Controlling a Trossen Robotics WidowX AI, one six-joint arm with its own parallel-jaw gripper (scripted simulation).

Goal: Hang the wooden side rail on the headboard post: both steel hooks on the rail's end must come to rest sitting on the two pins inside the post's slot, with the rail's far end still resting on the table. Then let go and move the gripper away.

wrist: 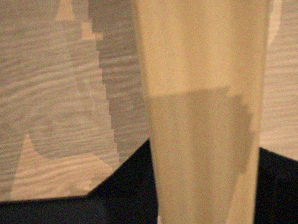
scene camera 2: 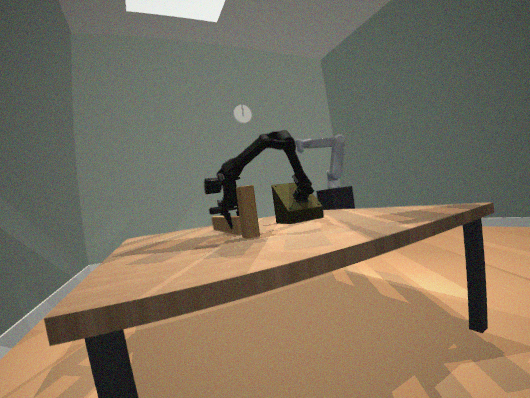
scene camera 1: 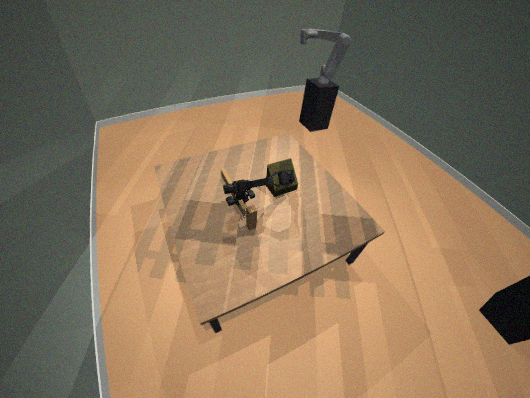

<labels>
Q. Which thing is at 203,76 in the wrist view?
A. A rail.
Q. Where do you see a headboard post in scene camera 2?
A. At 246,200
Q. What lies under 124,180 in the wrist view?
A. My gripper.
</labels>
